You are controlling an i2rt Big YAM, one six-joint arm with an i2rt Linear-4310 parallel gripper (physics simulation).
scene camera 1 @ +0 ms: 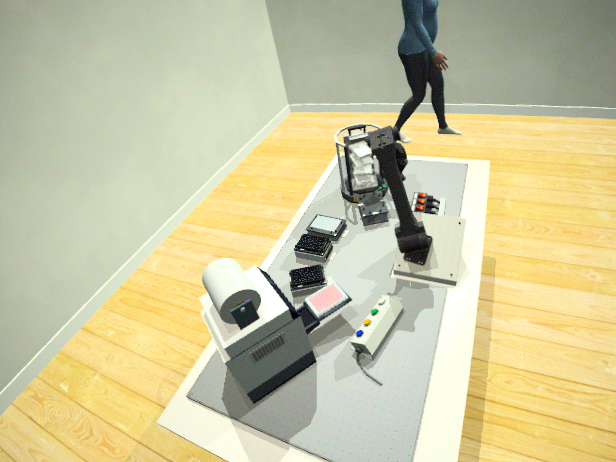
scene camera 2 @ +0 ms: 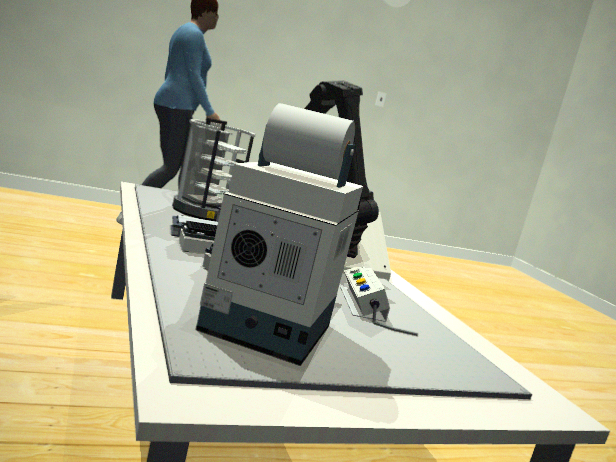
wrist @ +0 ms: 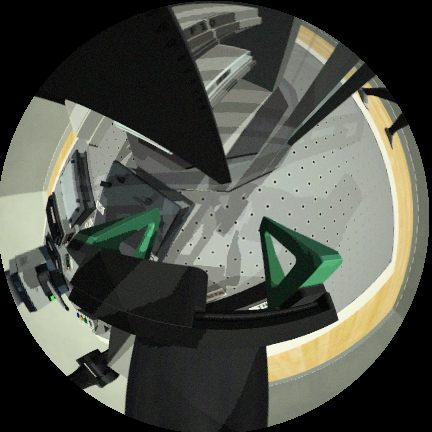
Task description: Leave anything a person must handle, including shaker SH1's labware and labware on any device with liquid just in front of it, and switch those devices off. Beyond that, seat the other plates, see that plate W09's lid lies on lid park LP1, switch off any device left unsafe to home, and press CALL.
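Frame: origin at the arm's base, x ahead, y left, z up, level; millimetres.
Seen in the pictures: gripper, fingertip midpoint: [scene camera 1: 385, 187] [wrist: 209, 217]; arm's base, origin of the base link: [scene camera 1: 418, 248] [wrist: 129, 350].
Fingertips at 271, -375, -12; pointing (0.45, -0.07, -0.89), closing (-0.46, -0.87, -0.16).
Pixels of each thing's middle, then the offset from my fingertips to it, as dx, dy, dz.
- clear-walled carousel, body centre: [scene camera 2: 215, 168] [scene camera 1: 362, 161] +140, -48, +104
- pink-topped plate, body centre: [scene camera 1: 326, 298] -57, +751, +51
- roll-topped machine, body centre: [scene camera 2: 291, 224] [scene camera 1: 252, 322] +63, +985, +158
- light-topped item, body centre: [wrist: 68, 189] [scene camera 2: 199, 223] [scene camera 1: 325, 223] +188, +309, -31
- dark grey device, body centre: [wrist: 128, 230] [scene camera 1: 372, 207] +24, +129, -32
My gripper [wrist: 209, 217] is open and empty, its green fingers beside the clear-walled carousel [scene camera 1: 341, 170] [scene camera 2: 216, 165]. Pale plates [scene camera 1: 363, 165] [scene camera 2: 212, 174] are stacked in the carousel; one label in the wrist view reads F10. A pink-topped plate [scene camera 1: 326, 300] sits on the tray of the roll-topped machine [scene camera 1: 272, 345] [scene camera 2: 280, 260]. Two black-topped plates [scene camera 1: 313, 244] [scene camera 1: 307, 276] and a light-topped item [scene camera 1: 326, 225] [wrist: 74, 187] sit on low stations. A dark grey device [scene camera 1: 374, 213] [wrist: 135, 200] is near the carousel. W09 and LP1 cannot be identified.
A person [scene camera 1: 420, 40] [scene camera 2: 184, 70] stands behind the table, close to the carousel. A box with white, green, yellow and blue buttons [scene camera 1: 378, 327] [scene camera 2: 369, 295] is at the near side. Three red switches [scene camera 1: 422, 201] are beside the arm's base plate [scene camera 1: 445, 240].
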